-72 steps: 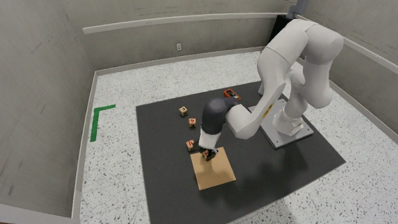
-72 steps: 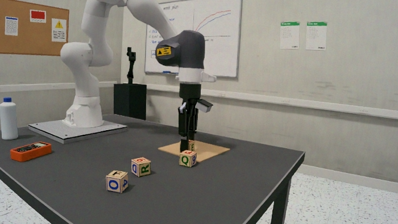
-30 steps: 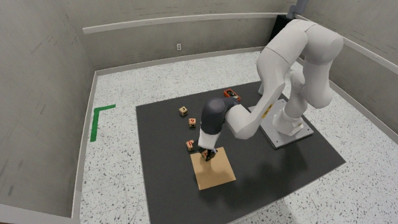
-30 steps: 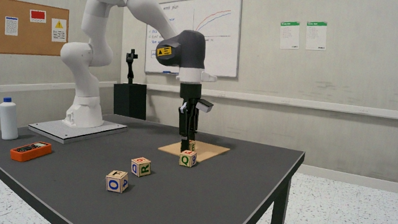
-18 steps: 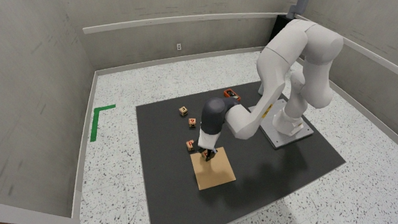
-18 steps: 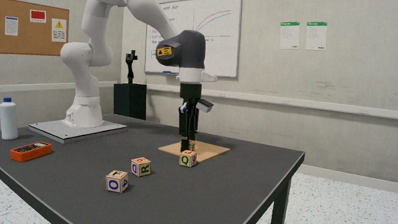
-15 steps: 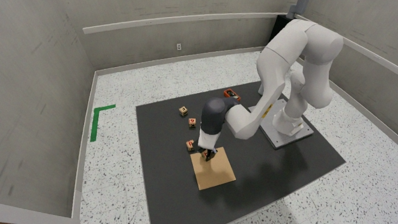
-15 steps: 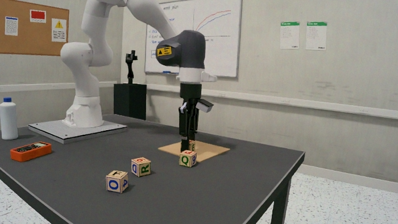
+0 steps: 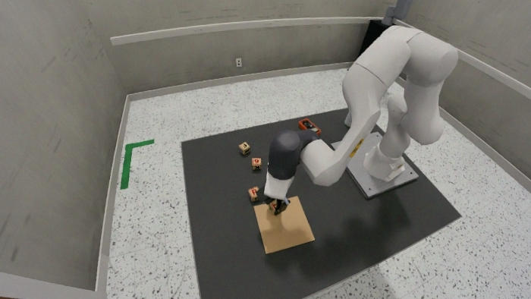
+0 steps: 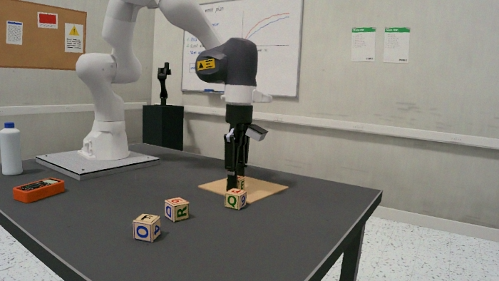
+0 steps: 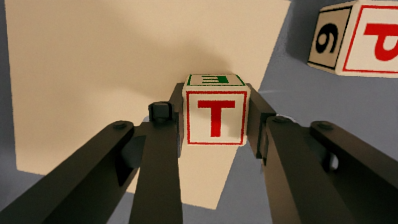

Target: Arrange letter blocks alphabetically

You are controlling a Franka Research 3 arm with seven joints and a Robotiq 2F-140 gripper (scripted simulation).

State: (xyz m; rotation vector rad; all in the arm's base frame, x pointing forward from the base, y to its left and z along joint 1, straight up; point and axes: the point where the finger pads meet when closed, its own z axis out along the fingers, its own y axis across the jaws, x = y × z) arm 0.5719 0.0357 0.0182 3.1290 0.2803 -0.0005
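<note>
My gripper is now 1 cm above the T block. The rest, counted from my hand: tan mat (7 cm to the left, 4 cm below, 1 cm behind); white bottle (65 cm behind, 38 cm to the right, 4 cm above); orange meter (40 cm to the right, 37 cm behind, 3 cm below).
</note>
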